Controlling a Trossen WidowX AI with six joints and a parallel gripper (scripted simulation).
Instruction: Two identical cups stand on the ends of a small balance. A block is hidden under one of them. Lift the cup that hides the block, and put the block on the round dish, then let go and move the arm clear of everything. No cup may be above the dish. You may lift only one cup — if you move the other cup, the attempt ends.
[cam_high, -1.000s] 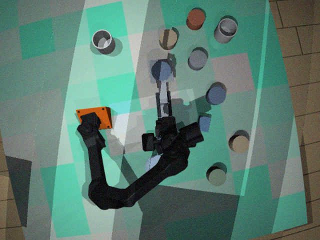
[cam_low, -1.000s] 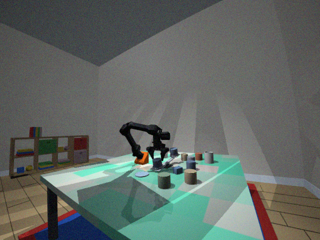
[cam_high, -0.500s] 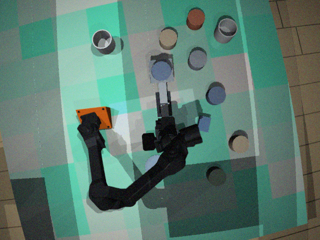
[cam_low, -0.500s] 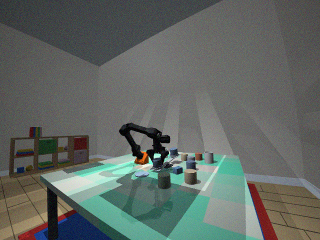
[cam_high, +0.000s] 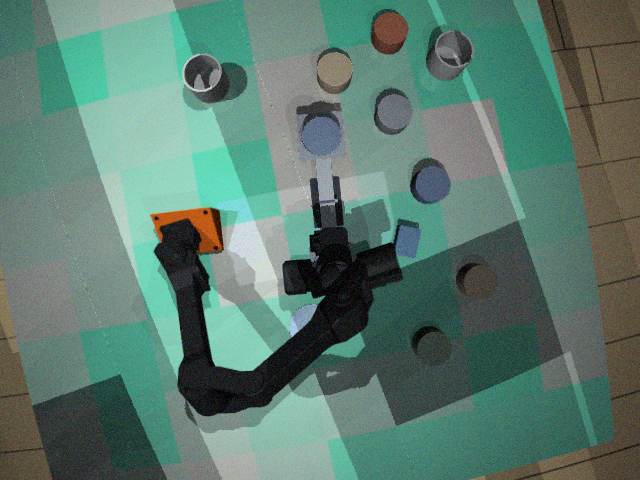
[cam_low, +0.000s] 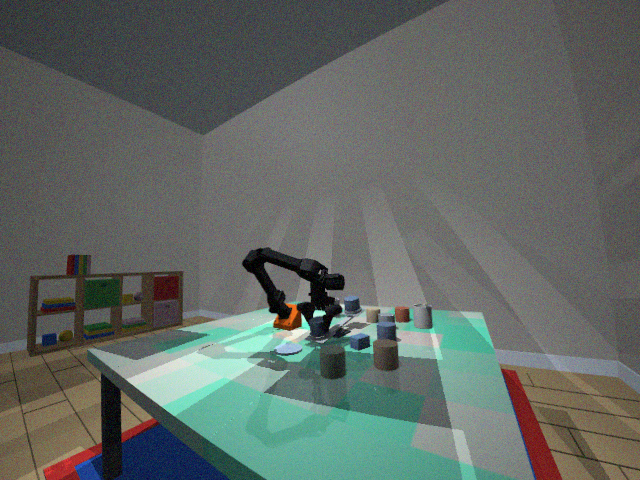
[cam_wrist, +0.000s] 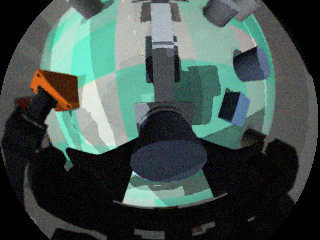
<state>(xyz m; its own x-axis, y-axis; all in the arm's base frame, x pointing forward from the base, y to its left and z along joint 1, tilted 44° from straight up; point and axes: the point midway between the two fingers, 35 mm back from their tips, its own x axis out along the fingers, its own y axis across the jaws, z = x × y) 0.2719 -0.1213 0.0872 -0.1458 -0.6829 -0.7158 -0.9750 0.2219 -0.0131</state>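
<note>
Right now the round dish is 70 mm behind my gripper tip, 110 mm to the right of it and 40 mm below it. From my gripper tip the other things lie so: grey block: 10 mm below; blue cuboid: 160 mm ahead, 20 mm to the left, 30 mm below.
</note>
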